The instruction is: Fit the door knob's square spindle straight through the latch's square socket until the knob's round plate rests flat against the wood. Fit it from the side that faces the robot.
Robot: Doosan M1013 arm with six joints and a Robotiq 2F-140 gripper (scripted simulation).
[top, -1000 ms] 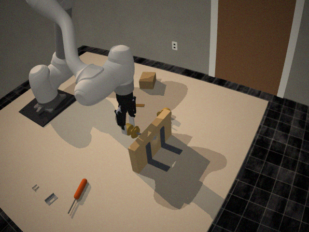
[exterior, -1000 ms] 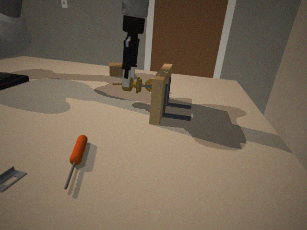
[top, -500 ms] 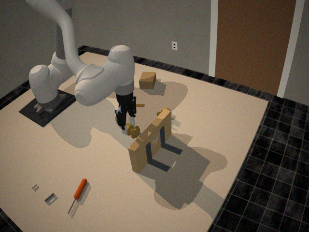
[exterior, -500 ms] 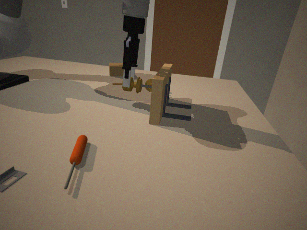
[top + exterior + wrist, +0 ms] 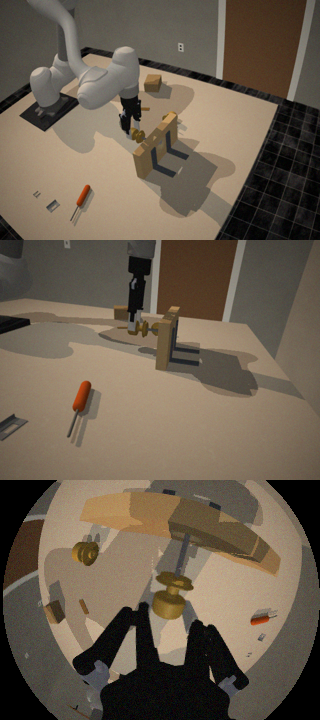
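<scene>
The brass door knob lies 4 cm ahead of my hand, 3 cm below it and 1 cm to the right of it. Round my hand: brass round piece: 23 cm to the left, 10 cm ahead, 9 cm below; latch socket: 13 cm ahead, 3 cm to the right, 3 cm below; upright wooden board: 13 cm ahead, 3 cm to the right, 3 cm below.
</scene>
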